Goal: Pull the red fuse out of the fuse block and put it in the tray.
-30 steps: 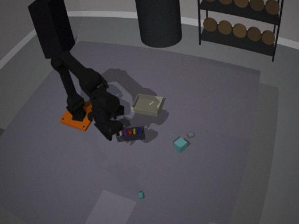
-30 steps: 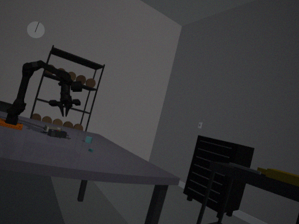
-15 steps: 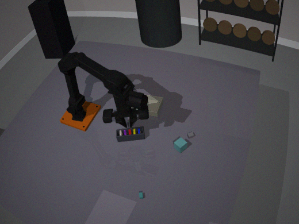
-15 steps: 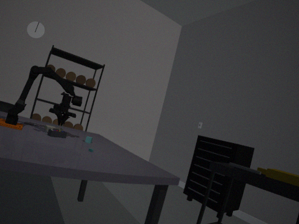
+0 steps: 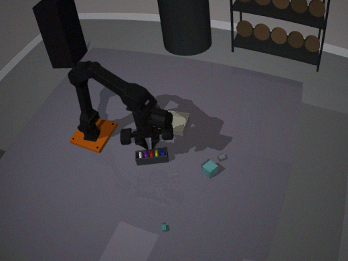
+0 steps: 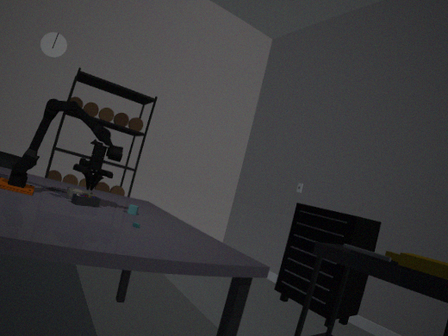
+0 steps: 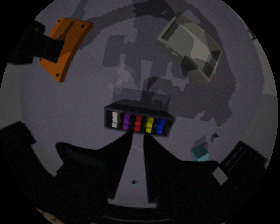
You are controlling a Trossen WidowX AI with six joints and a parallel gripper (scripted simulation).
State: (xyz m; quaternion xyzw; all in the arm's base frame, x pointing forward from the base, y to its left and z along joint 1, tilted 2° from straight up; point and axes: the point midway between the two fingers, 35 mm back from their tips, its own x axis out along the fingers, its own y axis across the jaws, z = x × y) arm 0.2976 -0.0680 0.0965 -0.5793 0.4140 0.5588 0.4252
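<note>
The red fuse is 4 cm below my gripper tip. Round my gripper tip: small grey cube 26 cm ahead, 4 cm to the left, 6 cm below; then beige tray 3 cm ahead, 19 cm to the left, 7 cm below; then teal cube 23 cm ahead, 2 cm to the right, 5 cm below.
</note>
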